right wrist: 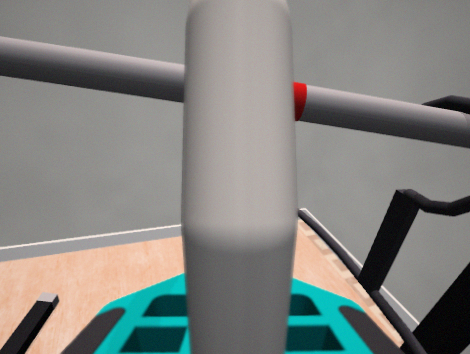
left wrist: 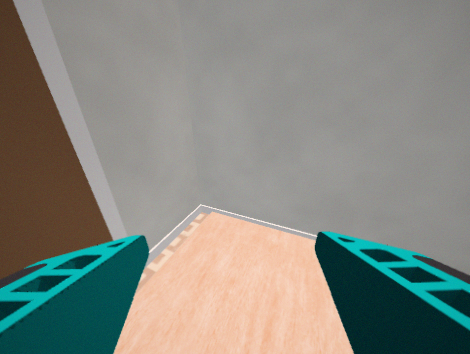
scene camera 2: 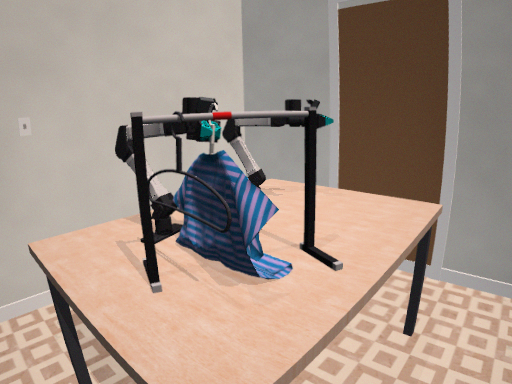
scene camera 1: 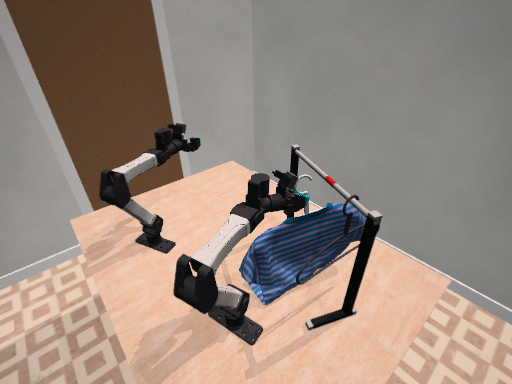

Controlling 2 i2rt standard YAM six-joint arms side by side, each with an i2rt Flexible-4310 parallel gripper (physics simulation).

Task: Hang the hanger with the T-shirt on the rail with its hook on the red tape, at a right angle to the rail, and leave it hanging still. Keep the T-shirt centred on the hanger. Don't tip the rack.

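My right gripper (scene camera 1: pixel 301 197) (scene camera 2: pixel 209 129) (right wrist: pixel 231 276) is shut on the white hanger (scene camera 1: pixel 307 204) (scene camera 2: pixel 212 139) (right wrist: pixel 239 125), below its hook. The hook is on the arms' side of the rail (scene camera 1: pixel 312 163) (scene camera 2: pixel 270 114) (right wrist: pixel 90 69), apart from it in scene camera 1. In the right wrist view it covers part of the red tape (scene camera 1: pixel 330 180) (scene camera 2: pixel 222 115) (right wrist: pixel 300 101). The blue-and-pink striped T-shirt (scene camera 1: pixel 295 242) (scene camera 2: pixel 207 195) hangs from the hanger, its lower part flaring sideways; whether it is centred is unclear. My left gripper (scene camera 1: pixel 191 139) (scene camera 2: pixel 326 120) (left wrist: pixel 232 241) is open and empty, far from the rack.
A black hanger (scene camera 1: pixel 347 224) (scene camera 2: pixel 179 155) (right wrist: pixel 389 240) hangs on the rail beside the tape, towards the nearer post (scene camera 1: pixel 361 270) in scene camera 1. Its loop overlaps the T-shirt in both scene views. The rack's other post (scene camera 2: pixel 310 185) stands upright on the table (scene camera 1: pixel 195 200) (scene camera 2: pixel 215 310).
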